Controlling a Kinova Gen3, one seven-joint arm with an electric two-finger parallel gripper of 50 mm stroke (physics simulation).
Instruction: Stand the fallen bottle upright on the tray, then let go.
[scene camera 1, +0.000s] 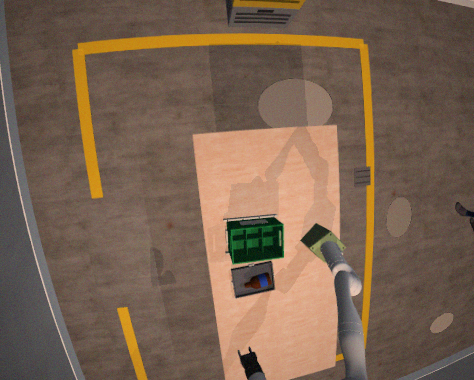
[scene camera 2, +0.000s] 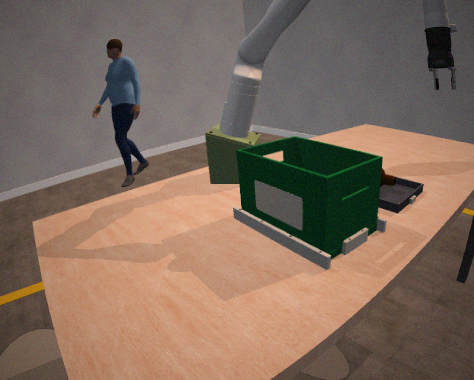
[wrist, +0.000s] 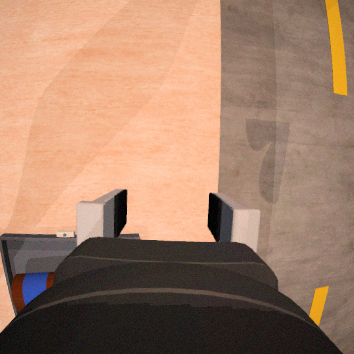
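Seen in the pictures: gripper, fingertip midpoint: (scene camera 1: 243, 349) (scene camera 2: 445, 89) (wrist: 167, 207); arm's base, origin of the base link: (scene camera 1: 328, 247) (scene camera 2: 234, 133).
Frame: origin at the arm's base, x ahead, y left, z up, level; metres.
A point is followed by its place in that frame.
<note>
The brown bottle with a blue label (scene camera 1: 262, 281) {z -0.071, x 0.373, y 0.188 m} (wrist: 36, 288) {z -0.077, x 0.365, y 0.226 m} lies on its side in the shallow dark tray (scene camera 1: 235, 290) {z -0.142, x 0.525, y 0.268 m} (wrist: 9, 255) {z -0.142, x 0.292, y 0.250 m}, its neck toward the left in scene camera 1. In scene camera 2 a brown part of the bottle (scene camera 2: 388, 178) {z -0.096, x 0.458, y 0.207 m} shows over the tray (scene camera 2: 398, 205) {z -0.124, x 0.545, y 0.121 m}, partly hidden behind the crate. My gripper (scene camera 1: 245, 350) {z 0.156, x 0.538, y 0.423 m} (scene camera 2: 445, 86) {z 0.156, x 0.538, y 0.423 m} (wrist: 167, 207) {z 0.156, x 0.538, y 0.423 m} is open and empty. It hangs high above the table, well apart from the bottle and tray. In the wrist view the gripper body hides part of the tray and bottle.
A green crate with compartments (scene camera 1: 256, 260) {z 0.027, x 0.428, y 0.000 m} (scene camera 2: 352, 210) {z -0.060, x 0.551, y -0.099 m} stands beside the tray, with low grey rails (scene camera 2: 280, 236) {z -0.126, x 0.437, y -0.191 m} along its base. The arm's olive base block (scene camera 1: 320, 240) {z -0.002, x 0.049, y -0.050 m} (scene camera 2: 224, 160) {z -0.070, x 0.038, y -0.069 m} stands on the table (scene camera 1: 215, 165) {z -0.147, x 0.594, y -0.491 m} (scene camera 2: 125, 310) {z -0.147, x 0.438, y -0.539 m}. A person (scene camera 2: 121, 82) is on the floor beyond the table.
</note>
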